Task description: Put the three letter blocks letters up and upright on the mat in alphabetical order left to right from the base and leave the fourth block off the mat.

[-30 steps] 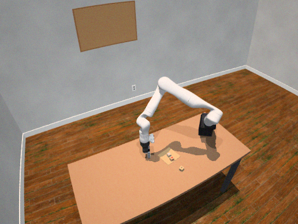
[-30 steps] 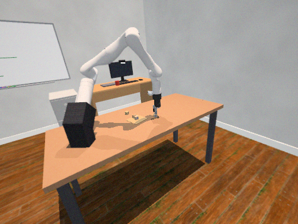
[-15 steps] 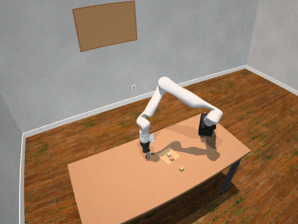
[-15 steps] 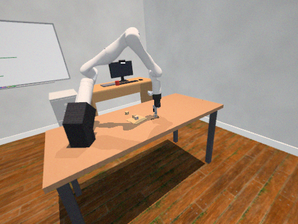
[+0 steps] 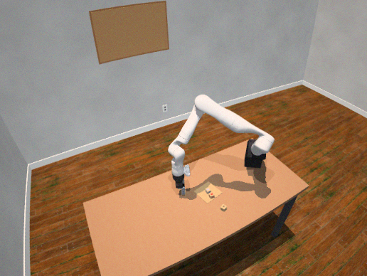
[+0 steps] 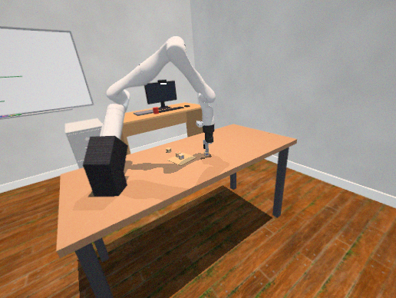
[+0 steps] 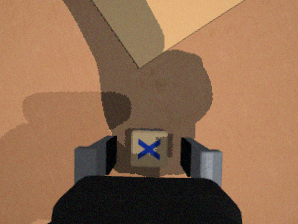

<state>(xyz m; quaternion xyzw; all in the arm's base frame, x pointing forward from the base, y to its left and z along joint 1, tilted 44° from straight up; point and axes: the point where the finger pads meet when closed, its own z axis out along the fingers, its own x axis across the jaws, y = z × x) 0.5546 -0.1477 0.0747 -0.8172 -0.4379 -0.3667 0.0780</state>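
Now: hand 150 mm past the pale square mat, 70 mm to the right of it and 50 mm above it. From my hand the other things lie so: block 150 mm behind, 120 mm to the left, 40 mm below.
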